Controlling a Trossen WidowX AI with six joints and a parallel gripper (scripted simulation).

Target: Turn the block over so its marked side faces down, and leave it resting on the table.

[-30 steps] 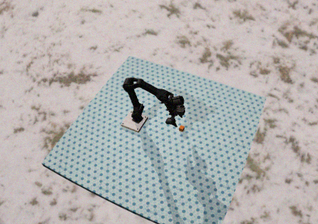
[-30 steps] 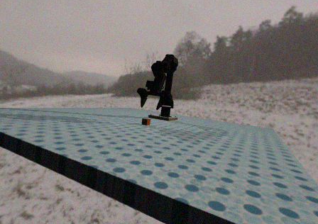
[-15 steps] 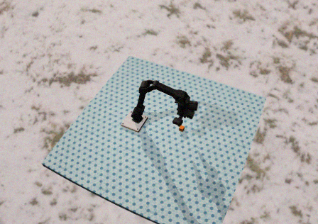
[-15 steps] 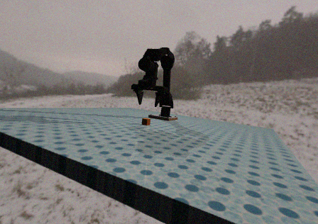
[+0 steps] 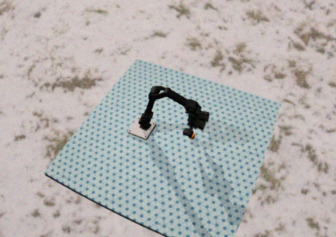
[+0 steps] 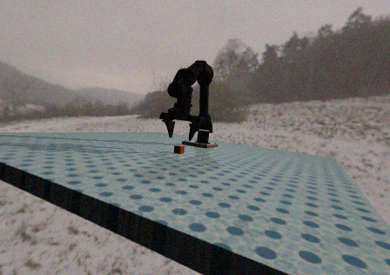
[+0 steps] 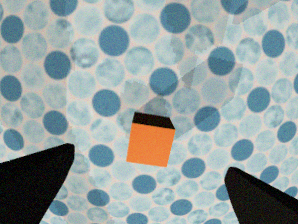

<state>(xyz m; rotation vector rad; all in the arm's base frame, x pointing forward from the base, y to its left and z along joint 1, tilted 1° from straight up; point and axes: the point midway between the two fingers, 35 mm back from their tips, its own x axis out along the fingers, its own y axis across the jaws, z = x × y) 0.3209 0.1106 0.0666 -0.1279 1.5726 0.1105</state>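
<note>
The block lies 10 mm behind my gripper tip and 40 mm below it.
</note>
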